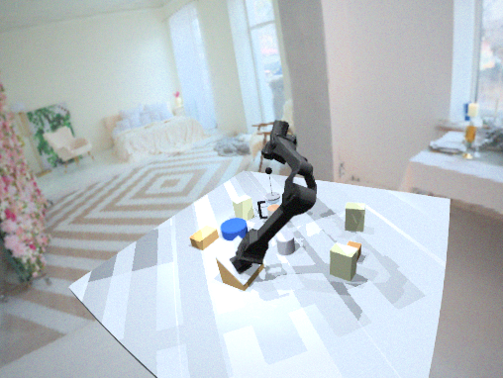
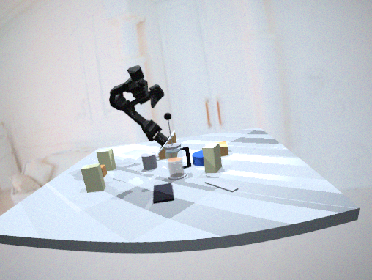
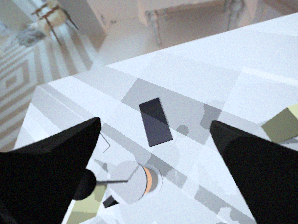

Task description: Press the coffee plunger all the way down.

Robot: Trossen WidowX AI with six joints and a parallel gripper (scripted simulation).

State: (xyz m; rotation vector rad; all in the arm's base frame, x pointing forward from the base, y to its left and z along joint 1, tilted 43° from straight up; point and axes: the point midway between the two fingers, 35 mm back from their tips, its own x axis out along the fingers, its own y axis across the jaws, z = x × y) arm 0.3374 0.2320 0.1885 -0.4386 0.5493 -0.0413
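Right now my gripper tip is 16 cm above the coffee press, 10 cm to the right of it and 6 cm past it. Round my gripper tip: white strip (29 cm below, 28 cm to the left, 9 cm ahead); then grey cylinder (26 cm below, 19 cm behind, 8 cm to the right); then blue disc (27 cm below, 22 cm behind, 19 cm to the left).
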